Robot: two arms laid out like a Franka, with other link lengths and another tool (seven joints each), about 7 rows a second.
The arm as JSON. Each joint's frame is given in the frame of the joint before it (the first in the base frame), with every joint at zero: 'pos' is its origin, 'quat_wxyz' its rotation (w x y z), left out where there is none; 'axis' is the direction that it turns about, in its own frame. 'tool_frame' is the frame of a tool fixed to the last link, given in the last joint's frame.
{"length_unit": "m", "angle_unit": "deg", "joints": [
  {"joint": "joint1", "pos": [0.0, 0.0, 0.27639], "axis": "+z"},
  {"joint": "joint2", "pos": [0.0, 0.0, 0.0], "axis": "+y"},
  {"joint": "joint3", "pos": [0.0, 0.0, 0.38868], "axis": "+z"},
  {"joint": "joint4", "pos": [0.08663, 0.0, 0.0], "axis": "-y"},
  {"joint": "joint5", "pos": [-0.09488, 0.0, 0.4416], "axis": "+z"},
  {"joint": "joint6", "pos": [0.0, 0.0, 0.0], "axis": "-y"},
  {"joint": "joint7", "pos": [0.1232, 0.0, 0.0], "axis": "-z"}
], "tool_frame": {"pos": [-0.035, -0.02, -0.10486], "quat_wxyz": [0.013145, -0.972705, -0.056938, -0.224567]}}
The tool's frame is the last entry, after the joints.
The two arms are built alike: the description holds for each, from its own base.
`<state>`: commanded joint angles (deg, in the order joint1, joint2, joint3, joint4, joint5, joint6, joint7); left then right.
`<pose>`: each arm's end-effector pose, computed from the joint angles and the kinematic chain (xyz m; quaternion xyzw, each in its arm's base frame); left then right.
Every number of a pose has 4 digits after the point. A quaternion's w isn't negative.
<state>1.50 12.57 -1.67 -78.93 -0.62 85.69 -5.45 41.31 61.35 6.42 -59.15 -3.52 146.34 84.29</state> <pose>0.6922 -0.0239 0.6072 -0.9793 -0.1023 -0.1735 0.0204 0.6464 0.6920 0.1980 -0.8926 0.3088 -0.2954 0.1438</pose>
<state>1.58 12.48 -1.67 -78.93 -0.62 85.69 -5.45 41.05 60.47 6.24 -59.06 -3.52 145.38 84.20</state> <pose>0.6917 -0.0230 0.6083 -0.9791 -0.1030 -0.1742 0.0205 0.6511 0.6882 0.2108 -0.8917 0.3099 -0.2977 0.1423</pose>
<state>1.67 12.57 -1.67 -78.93 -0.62 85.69 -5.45 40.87 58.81 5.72 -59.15 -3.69 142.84 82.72</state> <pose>0.6922 -0.0219 0.6072 -0.9791 -0.1038 -0.1734 0.0207 0.6558 0.6813 0.2301 -0.8957 0.2969 -0.3032 0.1331</pose>
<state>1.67 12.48 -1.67 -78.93 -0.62 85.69 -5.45 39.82 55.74 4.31 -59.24 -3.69 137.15 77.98</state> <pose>0.6917 -0.0219 0.6083 -0.9790 -0.1038 -0.1742 0.0206 0.6739 0.6537 0.2637 -0.9056 0.2643 -0.3140 0.1074</pose>
